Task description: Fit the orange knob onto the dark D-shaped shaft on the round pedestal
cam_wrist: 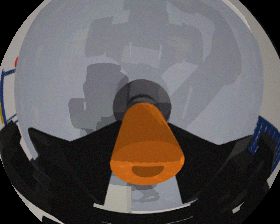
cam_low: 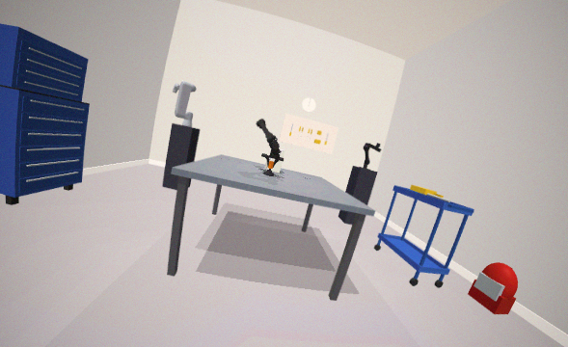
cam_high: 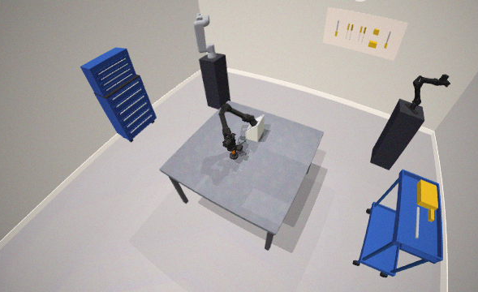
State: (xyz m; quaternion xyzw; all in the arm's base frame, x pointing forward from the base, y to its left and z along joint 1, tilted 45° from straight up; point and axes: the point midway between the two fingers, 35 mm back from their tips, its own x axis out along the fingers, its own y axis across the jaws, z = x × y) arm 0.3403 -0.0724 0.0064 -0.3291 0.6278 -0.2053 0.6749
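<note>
Right now my gripper tip is 2 cm below the orange knob. From my gripper tip the other things lie so: dark round pedestal: 4 cm below.
</note>
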